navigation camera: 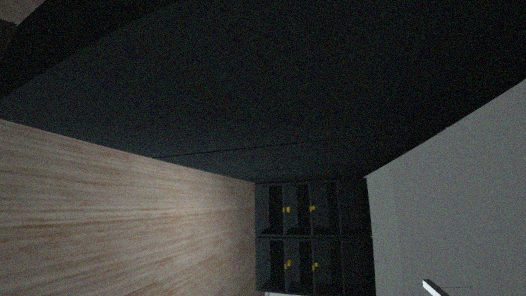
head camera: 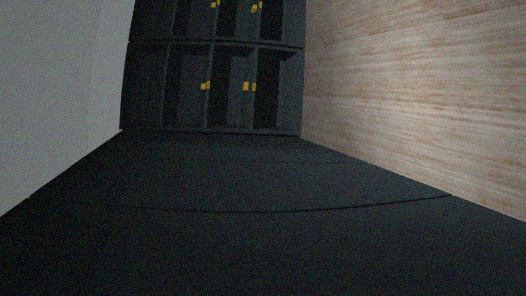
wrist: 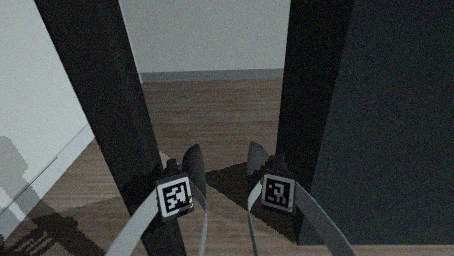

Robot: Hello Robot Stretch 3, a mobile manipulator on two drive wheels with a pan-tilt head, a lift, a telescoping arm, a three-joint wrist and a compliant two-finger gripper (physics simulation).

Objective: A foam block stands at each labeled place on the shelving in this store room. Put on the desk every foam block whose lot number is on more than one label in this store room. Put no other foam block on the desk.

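Places are measured from the robot's base along level axes (x ahead, y right, z down), in millimetres.
Pixels of known places: gripper, between the fingertips: (wrist: 225, 161).
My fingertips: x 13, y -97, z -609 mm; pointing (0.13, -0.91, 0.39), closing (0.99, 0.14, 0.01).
Behind a point stands the place of what it marks.
A dark shelving unit (head camera: 233, 46) @[x 3322, y 1224, z -755 mm] (navigation camera: 300, 236) @[x 3281, y 1241, z -787 mm] with open compartments stands at the far end in the head and navigation views. Small yellow pieces (head camera: 245, 86) @[x 3556, y 850, z -564 mm] (navigation camera: 287, 209) @[x 3555, y 853, z -549 mm] show at its upright dividers; they are too small to tell whether they are blocks or labels, and no lot number is readable. My gripper (wrist: 225, 161) @[x 13, y -97, z -609 mm] is open and empty in the wrist view, its fingertips apart above the wood floor, between a dark bar and a dark panel. The desk cannot be made out.
A broad dark surface (head camera: 240, 250) @[x 863, y -199, z -1143 mm] (navigation camera: 300, 90) @[x 610, y -250, z -1202 mm] runs toward the shelving. Wood-grain floor (head camera: 415, 100) @[x 1503, y 399, z 0 mm] (navigation camera: 125, 215) @[x 921, y 240, z -1 mm] (wrist: 210, 110) @[x 86, y -1292, z 0 mm] lies along one side, a grey wall (head camera: 50, 90) @[x 2506, y 569, z -2438 mm] (navigation camera: 450, 200) @[x 2144, y 485, z -2438 mm] (wrist: 210, 35) @[x 178, y -1838, z -367 mm] along the other. The dark bar (wrist: 95, 75) and dark panel (wrist: 395, 125) @[x 402, y -292, z -461 mm] flank the gripper.
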